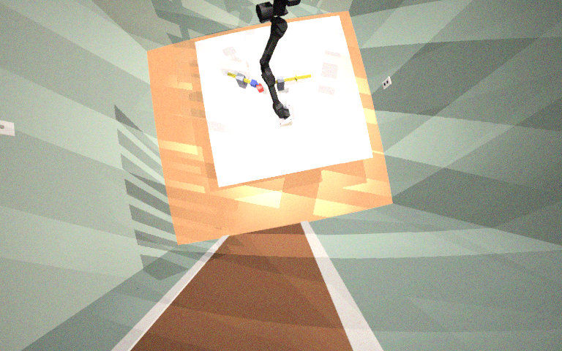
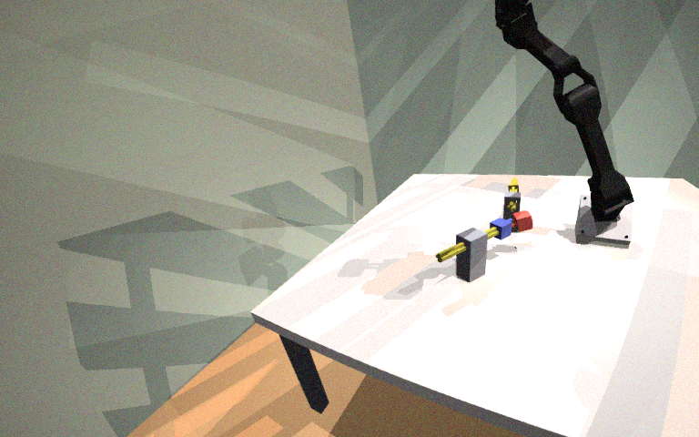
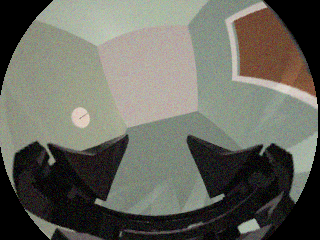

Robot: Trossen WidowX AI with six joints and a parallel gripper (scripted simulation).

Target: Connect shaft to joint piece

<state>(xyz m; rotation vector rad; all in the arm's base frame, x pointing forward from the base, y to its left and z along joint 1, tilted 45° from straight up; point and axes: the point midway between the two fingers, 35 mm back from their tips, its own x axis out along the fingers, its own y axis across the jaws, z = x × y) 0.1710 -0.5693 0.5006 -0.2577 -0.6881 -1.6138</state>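
Now: gripper tip 4 cm past the red joint piece, 21 cm to the right of it and 74 cm above it.
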